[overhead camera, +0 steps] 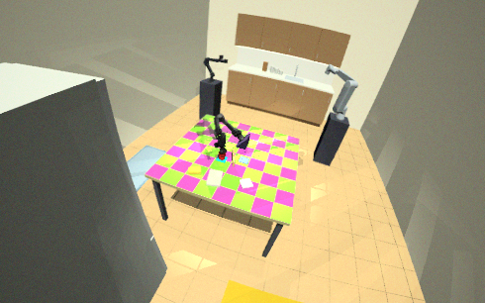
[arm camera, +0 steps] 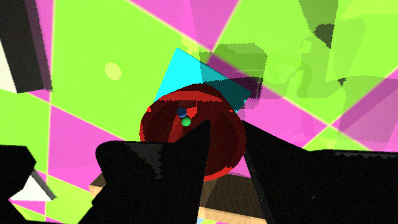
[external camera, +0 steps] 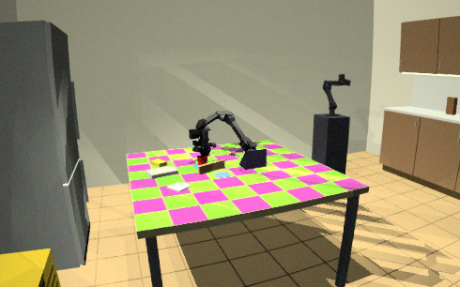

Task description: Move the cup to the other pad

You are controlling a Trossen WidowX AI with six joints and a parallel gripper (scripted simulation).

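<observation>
The red cup is 20 mm ahead of my gripper tip, 10 mm to the left of it and 10 mm below it. Also, from my gripper tip: cyan pad (60 mm below, 30 mm ahead, 20 mm to the left); light blue pad (220 mm to the left, 70 mm behind, 60 mm below); wooden block (120 mm to the left, 30 mm below, 20 mm behind).
</observation>
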